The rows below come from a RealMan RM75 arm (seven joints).
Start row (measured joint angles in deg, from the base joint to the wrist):
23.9 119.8 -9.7 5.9 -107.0 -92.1 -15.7
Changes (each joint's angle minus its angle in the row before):
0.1 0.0 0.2 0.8 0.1 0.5 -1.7
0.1 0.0 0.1 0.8 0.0 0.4 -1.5
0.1 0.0 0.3 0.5 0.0 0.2 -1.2
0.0 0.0 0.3 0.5 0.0 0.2 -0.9
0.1 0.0 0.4 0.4 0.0 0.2 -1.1
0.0 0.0 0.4 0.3 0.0 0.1 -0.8
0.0 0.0 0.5 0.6 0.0 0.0 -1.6
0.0 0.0 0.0 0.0 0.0 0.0 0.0
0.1 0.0 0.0 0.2 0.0 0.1 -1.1
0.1 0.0 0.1 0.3 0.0 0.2 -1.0
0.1 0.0 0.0 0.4 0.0 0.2 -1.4
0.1 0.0 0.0 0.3 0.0 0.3 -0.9
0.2 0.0 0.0 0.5 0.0 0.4 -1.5
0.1 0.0 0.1 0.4 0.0 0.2 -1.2
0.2 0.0 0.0 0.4 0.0 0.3 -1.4
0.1 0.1 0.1 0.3 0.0 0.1 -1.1
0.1 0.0 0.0 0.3 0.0 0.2 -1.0
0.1 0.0 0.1 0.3 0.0 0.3 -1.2
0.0 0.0 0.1 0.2 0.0 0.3 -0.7
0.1 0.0 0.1 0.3 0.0 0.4 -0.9
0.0 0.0 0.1 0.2 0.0 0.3 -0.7
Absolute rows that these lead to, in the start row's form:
24.0 119.8 -9.5 6.7 -106.9 -91.6 -17.4
24.1 119.8 -9.4 7.5 -106.9 -91.2 -18.9
24.2 119.8 -9.1 8.0 -106.9 -91.0 -20.1
24.2 119.8 -8.8 8.5 -106.9 -90.8 -21.0
24.3 119.8 -8.4 8.9 -106.9 -90.6 -22.1
24.3 119.8 -8.0 9.2 -106.9 -90.5 -22.9
24.3 119.8 -7.5 9.8 -106.9 -90.5 -24.5
24.3 119.8 -7.5 9.8 -106.9 -90.5 -24.5
24.4 119.8 -7.5 10.0 -106.9 -90.4 -25.6
24.5 119.8 -7.4 10.3 -106.9 -90.2 -26.6
24.6 119.8 -7.4 10.7 -106.9 -90.0 -28.0
24.7 119.8 -7.4 11.0 -106.9 -89.7 -28.9
24.9 119.8 -7.4 11.5 -106.9 -89.3 -30.4
25.0 119.8 -7.3 11.9 -106.9 -89.1 -31.6
25.2 119.8 -7.3 12.3 -106.9 -88.8 -33.0
25.3 119.9 -7.2 12.6 -106.9 -88.7 -34.1
25.4 119.9 -7.2 12.9 -106.9 -88.5 -35.1
25.5 119.9 -7.1 13.2 -106.9 -88.2 -36.3
25.5 119.9 -7.0 13.4 -106.9 -87.9 -37.0
25.6 119.9 -6.9 13.7 -106.9 -87.5 -37.9
25.6 119.9 -6.8 13.9 -106.9 -87.2 -38.6

